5 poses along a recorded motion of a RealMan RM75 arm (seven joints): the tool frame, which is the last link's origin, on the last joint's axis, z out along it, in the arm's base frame.
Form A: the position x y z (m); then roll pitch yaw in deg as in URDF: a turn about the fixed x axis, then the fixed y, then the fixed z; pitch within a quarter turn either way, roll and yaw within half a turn.
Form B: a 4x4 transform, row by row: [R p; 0 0 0 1], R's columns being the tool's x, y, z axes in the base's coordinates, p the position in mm. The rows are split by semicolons. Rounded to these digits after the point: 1 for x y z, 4 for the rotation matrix.
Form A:
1: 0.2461 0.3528 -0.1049 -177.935 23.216 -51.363
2: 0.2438 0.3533 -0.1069 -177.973 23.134 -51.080
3: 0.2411 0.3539 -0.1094 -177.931 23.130 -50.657
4: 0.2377 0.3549 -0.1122 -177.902 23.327 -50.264
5: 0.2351 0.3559 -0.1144 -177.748 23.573 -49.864
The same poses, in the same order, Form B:
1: 0.5738 -0.7895 -0.2178 246.1; -0.7179 -0.6129 0.3302 352.8; -0.3942 -0.0331 -0.9184 -104.9; 0 0 0 1
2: 0.5777 -0.7863 -0.2191 243.8; -0.7155 -0.6170 0.3277 353.3; -0.3929 -0.0325 -0.9190 -106.9; 0 0 0 1
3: 0.5830 -0.7819 -0.2209 241.1; -0.7112 -0.6226 0.3265 353.9; -0.3928 -0.0332 -0.9190 -109.4; 0 0 0 1
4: 0.5870 -0.7777 -0.2248 237.7; -0.7061 -0.6277 0.3277 354.9; -0.3960 -0.0336 -0.9176 -112.2; 0 0 0 1
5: 0.5908 -0.7741 -0.2275 235.1; -0.7007 -0.6321 0.3308 355.9; -0.3999 -0.0360 -0.9158 -114.4; 0 0 0 1
